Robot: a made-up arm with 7 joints. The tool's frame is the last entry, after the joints. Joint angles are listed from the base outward. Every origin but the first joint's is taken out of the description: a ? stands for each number. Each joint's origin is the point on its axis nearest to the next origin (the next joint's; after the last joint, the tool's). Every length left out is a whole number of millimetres.
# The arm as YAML. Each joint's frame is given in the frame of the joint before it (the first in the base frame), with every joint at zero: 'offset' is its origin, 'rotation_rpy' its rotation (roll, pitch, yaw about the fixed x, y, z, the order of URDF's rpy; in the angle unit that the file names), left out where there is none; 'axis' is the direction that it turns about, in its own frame. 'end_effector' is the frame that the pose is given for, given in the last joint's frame.
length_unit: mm
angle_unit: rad
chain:
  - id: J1
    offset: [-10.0, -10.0, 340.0]
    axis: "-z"
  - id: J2
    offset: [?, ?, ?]
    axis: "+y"
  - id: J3
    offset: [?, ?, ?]
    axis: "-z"
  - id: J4
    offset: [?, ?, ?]
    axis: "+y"
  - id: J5
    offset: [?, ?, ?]
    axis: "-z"
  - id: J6
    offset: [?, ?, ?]
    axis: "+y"
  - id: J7
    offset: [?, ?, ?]
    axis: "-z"
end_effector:
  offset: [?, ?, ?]
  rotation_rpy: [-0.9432, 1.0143, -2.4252]
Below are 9 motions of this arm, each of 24 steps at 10 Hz.
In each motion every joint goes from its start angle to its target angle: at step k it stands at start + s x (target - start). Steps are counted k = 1, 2, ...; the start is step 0. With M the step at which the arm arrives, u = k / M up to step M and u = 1 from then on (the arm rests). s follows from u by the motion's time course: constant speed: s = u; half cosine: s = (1 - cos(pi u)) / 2; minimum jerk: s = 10 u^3 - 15 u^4 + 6 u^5.
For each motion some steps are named. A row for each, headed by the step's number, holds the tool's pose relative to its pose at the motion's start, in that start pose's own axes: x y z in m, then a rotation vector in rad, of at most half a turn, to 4 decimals.
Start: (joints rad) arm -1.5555 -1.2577 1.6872 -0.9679 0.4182 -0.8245 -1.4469
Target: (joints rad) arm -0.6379 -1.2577 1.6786 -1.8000 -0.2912 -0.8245 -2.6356
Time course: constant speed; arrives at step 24
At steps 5, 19, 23, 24:
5: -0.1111 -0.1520 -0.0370 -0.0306 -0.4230 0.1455
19: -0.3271 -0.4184 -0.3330 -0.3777 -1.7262 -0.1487
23: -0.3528 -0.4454 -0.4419 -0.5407 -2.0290 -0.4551
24: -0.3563 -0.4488 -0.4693 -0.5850 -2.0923 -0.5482

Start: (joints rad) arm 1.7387 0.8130 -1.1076 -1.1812 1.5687 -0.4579 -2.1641
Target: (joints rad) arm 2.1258 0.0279 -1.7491 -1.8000 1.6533 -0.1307 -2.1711
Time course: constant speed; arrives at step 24
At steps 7, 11, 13, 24:
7: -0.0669 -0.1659 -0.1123 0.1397 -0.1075 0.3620
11: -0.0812 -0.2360 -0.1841 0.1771 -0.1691 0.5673
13: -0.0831 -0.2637 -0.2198 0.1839 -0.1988 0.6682
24: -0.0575 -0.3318 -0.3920 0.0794 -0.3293 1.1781

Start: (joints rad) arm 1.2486 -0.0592 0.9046 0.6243 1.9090 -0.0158 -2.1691
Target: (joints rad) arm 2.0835 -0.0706 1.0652 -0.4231 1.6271 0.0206 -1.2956
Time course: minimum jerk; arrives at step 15
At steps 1, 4, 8, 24:
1: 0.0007 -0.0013 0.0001 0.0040 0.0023 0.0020
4: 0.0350 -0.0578 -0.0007 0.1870 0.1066 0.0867
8: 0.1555 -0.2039 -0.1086 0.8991 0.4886 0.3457
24: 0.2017 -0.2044 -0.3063 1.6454 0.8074 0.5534

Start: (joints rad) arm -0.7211 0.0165 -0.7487 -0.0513 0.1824 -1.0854 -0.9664
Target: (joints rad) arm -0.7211 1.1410 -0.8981 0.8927 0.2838 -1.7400 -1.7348
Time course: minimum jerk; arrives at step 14
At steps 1, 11, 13, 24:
1: 0.0038 0.0011 0.0013 -0.0031 0.0028 -0.0006
11: 0.9619 0.0814 -0.3418 -0.7316 0.8626 0.4132
13: 0.9962 0.0728 -0.4039 -0.7535 0.9197 0.4869
24: 0.9977 0.0723 -0.4070 -0.7544 0.9225 0.4907

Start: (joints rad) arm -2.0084 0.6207 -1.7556 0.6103 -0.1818 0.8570 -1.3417
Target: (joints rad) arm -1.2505 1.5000 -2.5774 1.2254 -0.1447 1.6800 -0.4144
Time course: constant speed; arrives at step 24
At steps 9, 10, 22, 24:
9: 0.2234 -0.0040 -0.0392 -0.0098 0.1972 -0.2198
10: 0.2492 0.0055 -0.0431 0.0035 0.2122 -0.2585
22: 0.5633 0.2333 -0.0280 0.4463 0.3867 -0.7837
24: 0.6139 0.2839 -0.0066 0.5648 0.4309 -0.8640

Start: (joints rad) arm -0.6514 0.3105 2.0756 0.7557 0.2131 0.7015 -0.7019
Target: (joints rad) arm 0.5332 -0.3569 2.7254 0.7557 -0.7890 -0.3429 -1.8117
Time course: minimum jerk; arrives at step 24
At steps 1, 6, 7, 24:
1: -0.0001 -0.0004 0.0006 -0.0012 -0.0001 0.0010
6: 0.0034 -0.0571 0.1001 -0.1659 -0.0215 0.1624
7: 0.0138 -0.0817 0.1479 -0.2354 -0.0334 0.2487
24: 0.8116 -0.0576 0.5208 0.0901 -0.6245 1.9813

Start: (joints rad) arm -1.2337 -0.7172 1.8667 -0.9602 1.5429 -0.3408 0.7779
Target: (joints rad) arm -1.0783 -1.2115 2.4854 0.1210 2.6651 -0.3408 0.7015
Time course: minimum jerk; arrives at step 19
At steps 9, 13, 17, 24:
9: 0.0707 0.0957 -0.3069 0.9487 -0.1458 0.3530
13: 0.1608 0.3357 -0.4829 1.6846 -0.2781 0.7176
17: 0.2092 0.4815 -0.5198 2.0015 -0.3587 0.9402
24: 0.2121 0.4900 -0.5208 2.0183 -0.3637 0.9540

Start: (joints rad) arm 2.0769 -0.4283 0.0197 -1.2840 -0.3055 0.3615 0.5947
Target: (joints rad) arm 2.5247 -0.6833 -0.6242 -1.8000 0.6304 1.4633 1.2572
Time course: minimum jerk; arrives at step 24
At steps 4, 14, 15, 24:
4: -0.0002 -0.0075 0.0005 0.0353 0.0201 -0.0271
14: 0.0353 -0.0904 0.0287 0.3508 0.3553 -0.5965
15: 0.0446 -0.0936 0.0309 0.3494 0.3740 -0.6725
24: 0.0875 -0.0928 0.0259 0.2817 0.3655 -0.9670

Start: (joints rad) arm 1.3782 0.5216 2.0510 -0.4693 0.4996 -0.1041 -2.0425
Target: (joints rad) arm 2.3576 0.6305 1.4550 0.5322 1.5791 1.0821 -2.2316
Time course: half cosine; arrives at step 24
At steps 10, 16, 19, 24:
10: 0.2377 0.1309 0.2481 0.0437 0.9533 0.0125
16: 0.5688 0.2145 0.3026 0.4213 1.8004 -0.0894
19: 0.6840 0.2294 0.2772 0.6574 2.0485 -0.1835
24: 0.7564 0.2357 0.2495 0.8473 2.1836 -0.2744

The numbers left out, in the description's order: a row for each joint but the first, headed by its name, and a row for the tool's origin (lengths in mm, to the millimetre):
J2: 10.0 -20.0 0.0
J3: 20.0 0.0 570.0
J4: 30.0 -10.0 0.0
J5: 30.0 0.0 300.0
J6: 10.0 30.0 0.0
J7: 10.0 0.0 140.0
tool: -30.0 30.0 0.0

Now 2 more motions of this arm.
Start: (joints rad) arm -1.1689 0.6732 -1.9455 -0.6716 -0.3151 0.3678 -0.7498
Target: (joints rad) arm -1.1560 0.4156 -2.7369 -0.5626 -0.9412 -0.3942 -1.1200
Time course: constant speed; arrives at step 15
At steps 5, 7, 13, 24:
5: 0.0099 0.0098 0.0091 -0.3939 -0.3986 0.3095
7: 0.0189 0.0176 0.0237 -0.5523 -0.5365 0.4569
13: 0.0523 0.0752 0.0973 -1.0042 -0.8570 0.9872
24: 0.0633 0.1095 0.1266 -1.1383 -0.9258 1.1955

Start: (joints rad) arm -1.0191 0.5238 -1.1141 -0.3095 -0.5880 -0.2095 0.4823
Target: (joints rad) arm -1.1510 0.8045 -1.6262 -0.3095 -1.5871 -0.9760 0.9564
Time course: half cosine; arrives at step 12
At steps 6, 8, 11, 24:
6: 0.1005 0.0494 0.2059 -0.5597 0.4276 0.3268
8: 0.1689 0.1196 0.2986 -0.8632 0.7182 0.3989
11: 0.2373 0.2073 0.3613 -1.1668 0.9991 0.3968
24: 0.2423 0.2143 0.3648 -1.1900 1.0192 0.3938

